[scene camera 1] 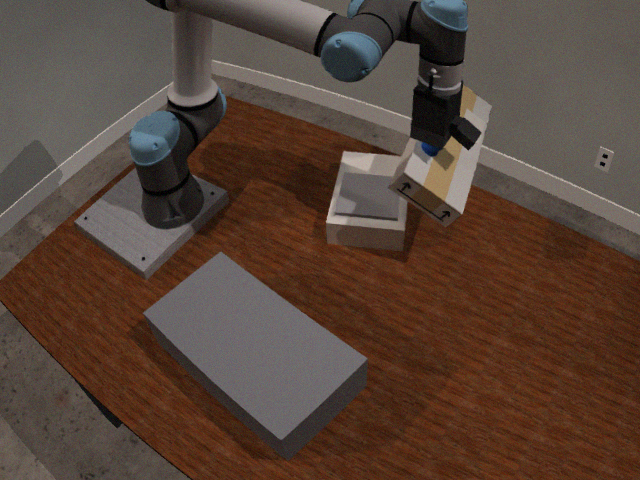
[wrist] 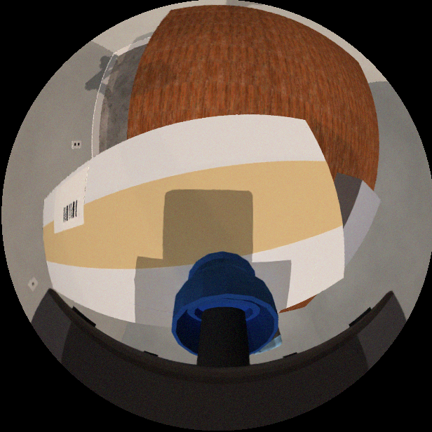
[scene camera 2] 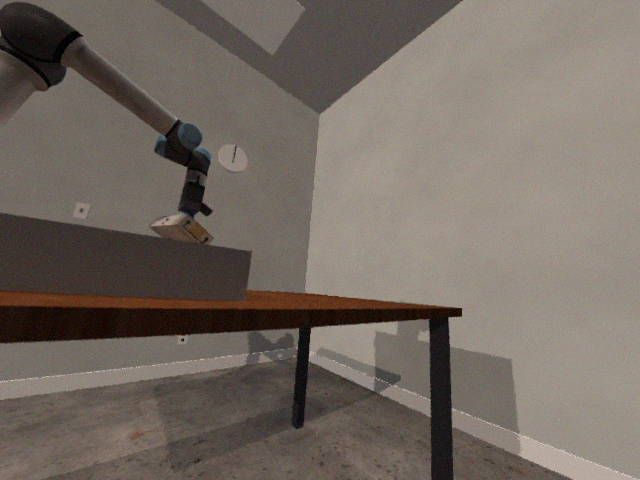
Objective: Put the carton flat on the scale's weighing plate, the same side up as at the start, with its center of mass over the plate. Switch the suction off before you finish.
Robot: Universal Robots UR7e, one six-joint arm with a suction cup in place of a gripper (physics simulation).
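The carton is white with a tan band, a barcode label and arrows on an end face. It hangs in the air, clearly tilted, with its banded face upward. My suction gripper is shut on the carton; its blue cup touches the banded face off its middle and looks bent in the wrist view. The white scale stands on the table, its grey weighing plate bare where visible. In scene camera 1 the carton overlaps the scale's right rear part; its exact height above is unclear.
A large grey block lies on the wooden table in front of the scale. The robot's base plate is to the left. Walls stand behind the table.
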